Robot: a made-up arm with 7 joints. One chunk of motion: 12 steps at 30 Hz.
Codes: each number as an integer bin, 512 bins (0 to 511) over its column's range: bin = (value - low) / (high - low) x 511, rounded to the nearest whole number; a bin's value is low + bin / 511 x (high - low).
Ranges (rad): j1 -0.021..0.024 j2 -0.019..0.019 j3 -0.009..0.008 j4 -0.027..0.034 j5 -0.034..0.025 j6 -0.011..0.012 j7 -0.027..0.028
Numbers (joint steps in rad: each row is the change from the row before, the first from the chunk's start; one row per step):
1: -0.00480 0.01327 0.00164 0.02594 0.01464 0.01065 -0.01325
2: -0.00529 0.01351 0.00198 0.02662 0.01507 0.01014 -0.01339
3: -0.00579 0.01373 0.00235 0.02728 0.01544 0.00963 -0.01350
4: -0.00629 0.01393 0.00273 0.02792 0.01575 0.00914 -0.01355
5: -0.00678 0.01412 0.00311 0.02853 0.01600 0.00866 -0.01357
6: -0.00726 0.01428 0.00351 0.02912 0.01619 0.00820 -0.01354
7: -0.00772 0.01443 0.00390 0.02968 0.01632 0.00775 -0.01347
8: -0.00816 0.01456 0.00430 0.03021 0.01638 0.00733 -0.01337
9: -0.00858 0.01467 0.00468 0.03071 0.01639 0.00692 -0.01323
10: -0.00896 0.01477 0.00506 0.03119 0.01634 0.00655 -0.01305
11: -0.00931 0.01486 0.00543 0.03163 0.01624 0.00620 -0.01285
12: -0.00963 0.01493 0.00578 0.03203 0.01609 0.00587 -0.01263
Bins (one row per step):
1: 184 434 320 443 421 481 128
2: 178 437 330 449 425 470 126
3: 173 440 341 455 428 458 125
4: 167 443 353 460 431 447 125
5: 161 445 364 465 433 437 125
6: 156 448 376 470 435 427 125
7: 151 450 388 475 436 417 126
8: 146 451 400 479 436 407 127
9: 141 453 411 483 436 398 128
10: 137 454 423 487 436 390 130
11: 133 455 434 491 435 382 131
12: 129 456 444 494 434 375 134

